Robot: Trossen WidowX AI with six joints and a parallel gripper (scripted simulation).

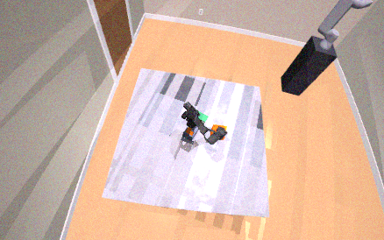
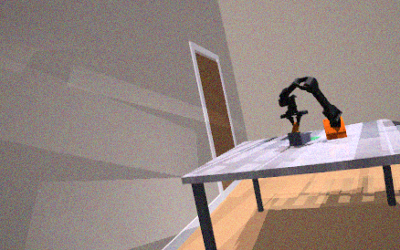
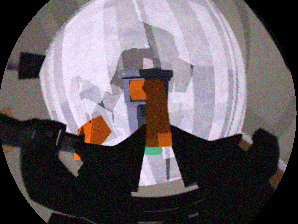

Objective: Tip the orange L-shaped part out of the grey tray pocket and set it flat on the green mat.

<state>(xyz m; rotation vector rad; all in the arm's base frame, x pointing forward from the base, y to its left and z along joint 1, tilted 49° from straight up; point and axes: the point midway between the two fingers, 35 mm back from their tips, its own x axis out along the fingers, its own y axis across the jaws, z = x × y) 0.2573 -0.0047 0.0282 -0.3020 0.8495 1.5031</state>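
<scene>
The green mat lies 60 mm behind my gripper tip, 130 mm to the right of it and 140 mm below it. The rest, counted from my gripper tip: orange L-shaped part (30 mm to the left, 30 mm below).
</scene>
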